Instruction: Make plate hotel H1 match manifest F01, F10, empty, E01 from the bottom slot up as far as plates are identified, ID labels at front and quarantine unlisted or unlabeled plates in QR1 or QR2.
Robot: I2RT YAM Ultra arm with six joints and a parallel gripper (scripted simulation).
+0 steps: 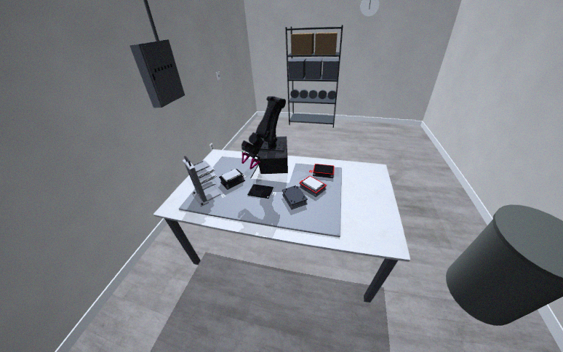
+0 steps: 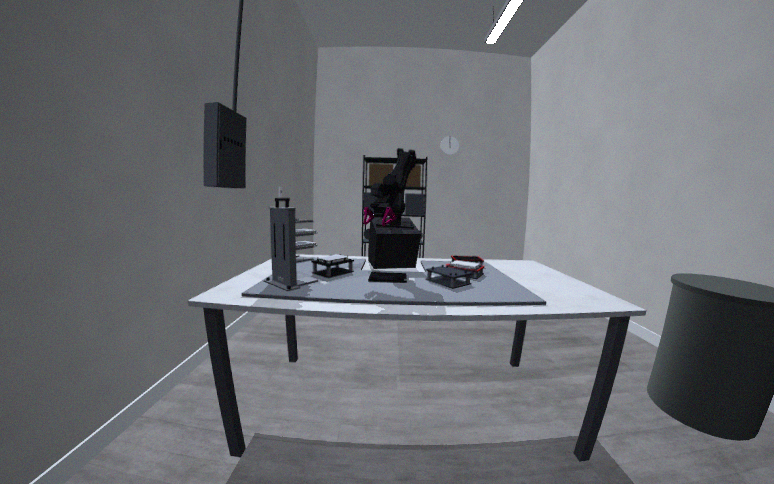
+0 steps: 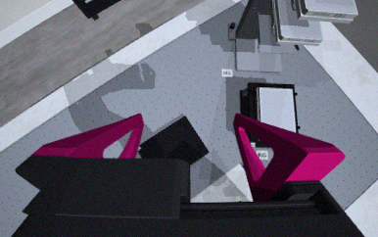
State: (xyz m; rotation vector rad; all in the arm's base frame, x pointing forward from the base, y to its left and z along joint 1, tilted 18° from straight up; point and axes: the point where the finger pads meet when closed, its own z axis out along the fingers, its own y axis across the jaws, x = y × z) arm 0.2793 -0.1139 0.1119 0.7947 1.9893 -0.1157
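Now: hand 9 cm past the black regrip nest, 19 cm to the left of it and 19 cm above it. From my hand the other things lie so: H1 tag 7 cm ahead, 20 cm to the right, 24 cm below.
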